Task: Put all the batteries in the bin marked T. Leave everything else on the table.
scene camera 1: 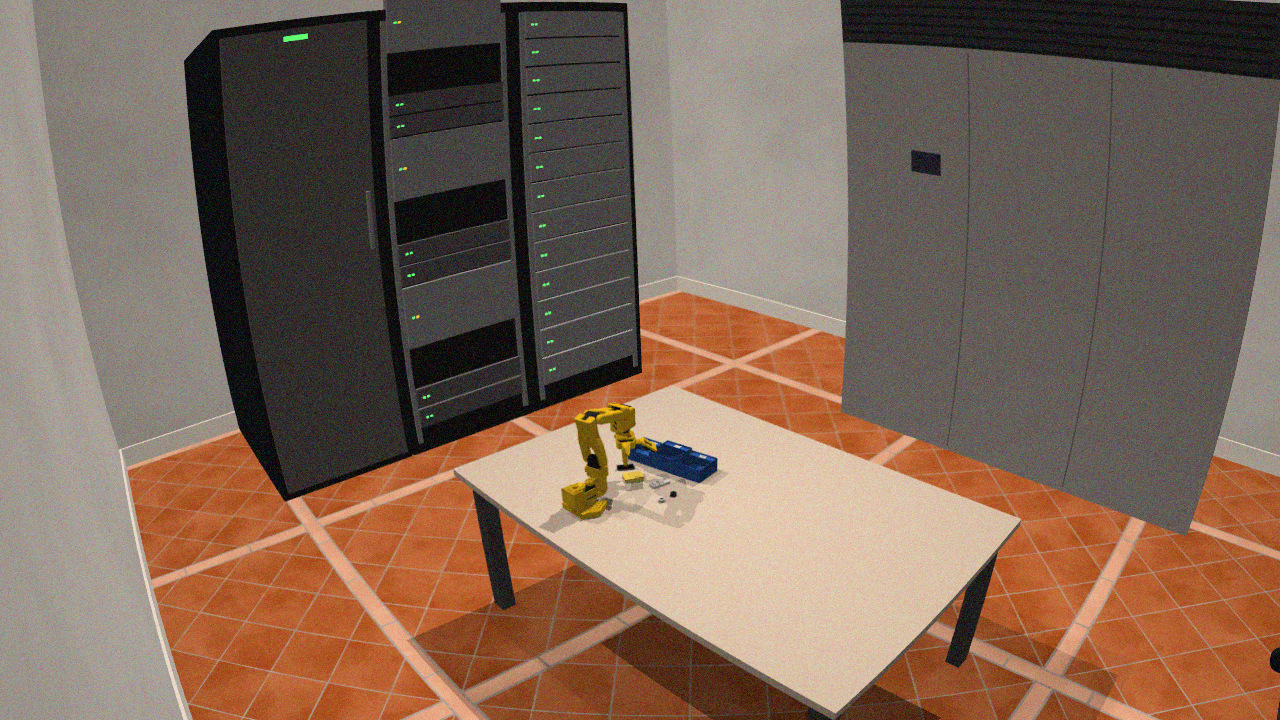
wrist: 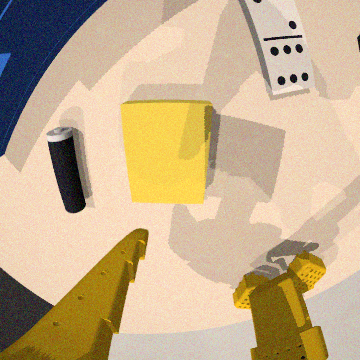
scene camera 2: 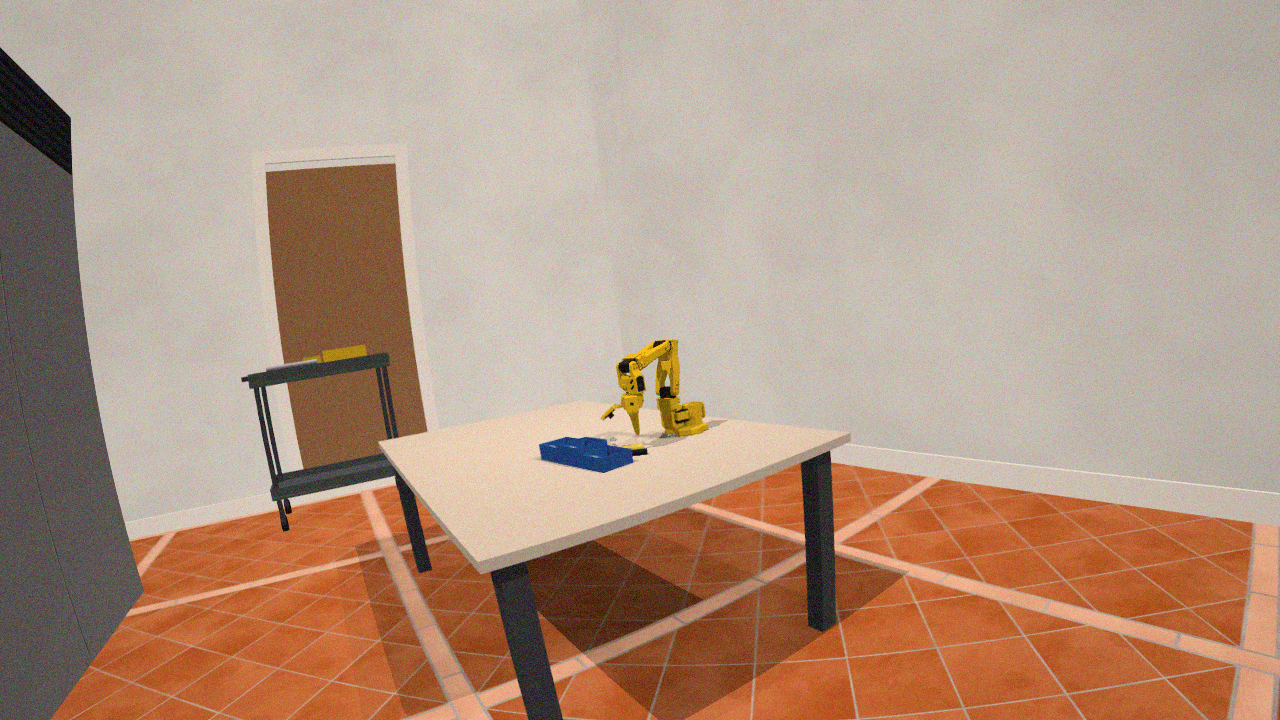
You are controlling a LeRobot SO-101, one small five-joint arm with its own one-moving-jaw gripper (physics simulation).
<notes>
In view: a joined blue bins (scene camera 2: 594,454), a yellow block (wrist: 166,141) and a black battery (wrist: 60,142).
The joined blue bins is seen too in scene camera 1 (scene camera 1: 677,459).
</notes>
